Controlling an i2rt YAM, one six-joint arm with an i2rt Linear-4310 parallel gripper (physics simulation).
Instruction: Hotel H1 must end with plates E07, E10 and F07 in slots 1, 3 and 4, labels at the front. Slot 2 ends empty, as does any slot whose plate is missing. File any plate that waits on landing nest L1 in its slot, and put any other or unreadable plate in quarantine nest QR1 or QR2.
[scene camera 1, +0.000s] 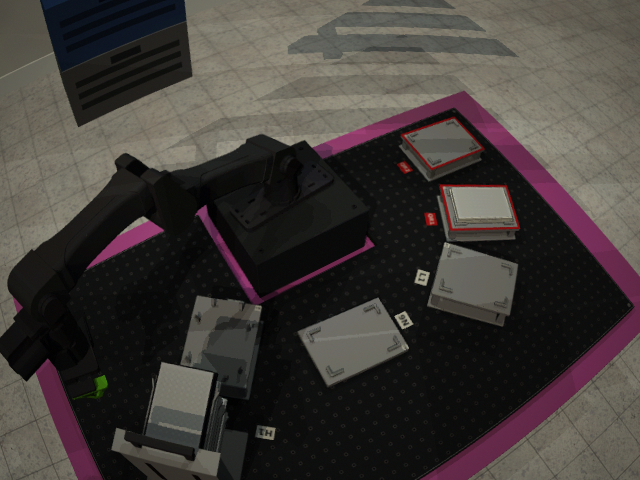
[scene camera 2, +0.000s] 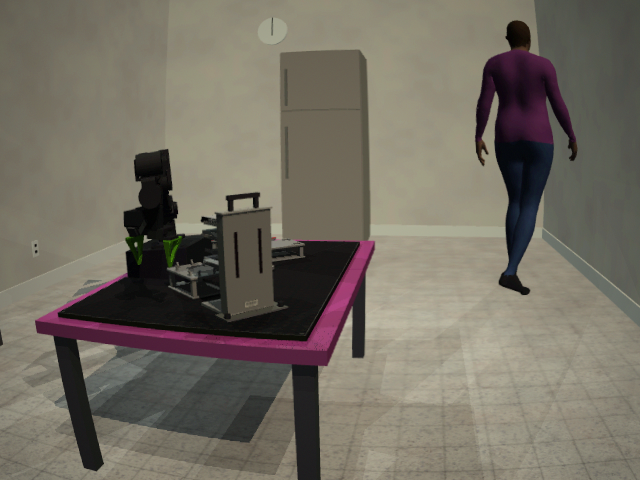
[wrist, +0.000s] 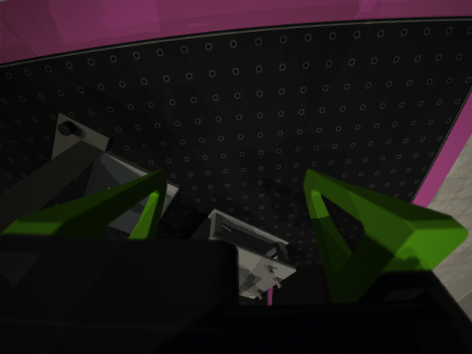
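Labels:
Flat nest (scene camera 1: 345, 345): 108 cm from the lens.

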